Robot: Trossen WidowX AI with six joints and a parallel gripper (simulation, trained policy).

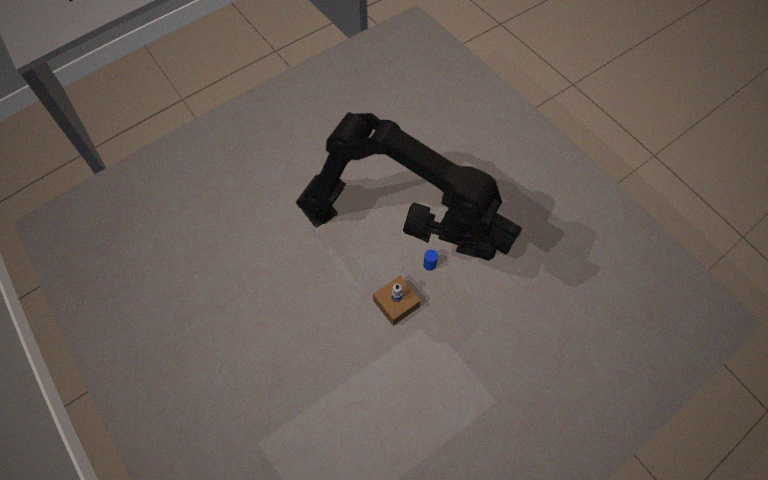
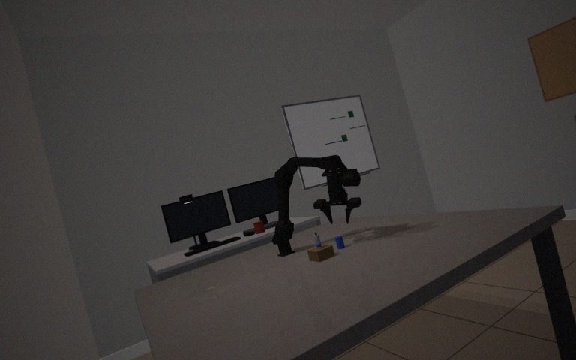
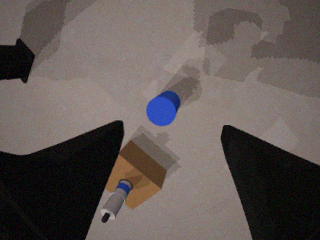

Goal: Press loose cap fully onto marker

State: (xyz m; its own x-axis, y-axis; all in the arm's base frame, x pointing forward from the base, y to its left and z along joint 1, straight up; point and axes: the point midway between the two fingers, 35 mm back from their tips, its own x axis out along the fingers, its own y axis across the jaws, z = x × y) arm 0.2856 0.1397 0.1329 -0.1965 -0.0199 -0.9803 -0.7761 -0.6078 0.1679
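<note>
The blue cap is 80 mm below my gripper tip, 20 mm to the right of it and 10 mm behind it. Round my gripper tip: brown holder block 130 mm to the right, 80 mm below, 20 mm ahead; then marker 130 mm to the right, 20 mm below, 20 mm ahead.
</note>
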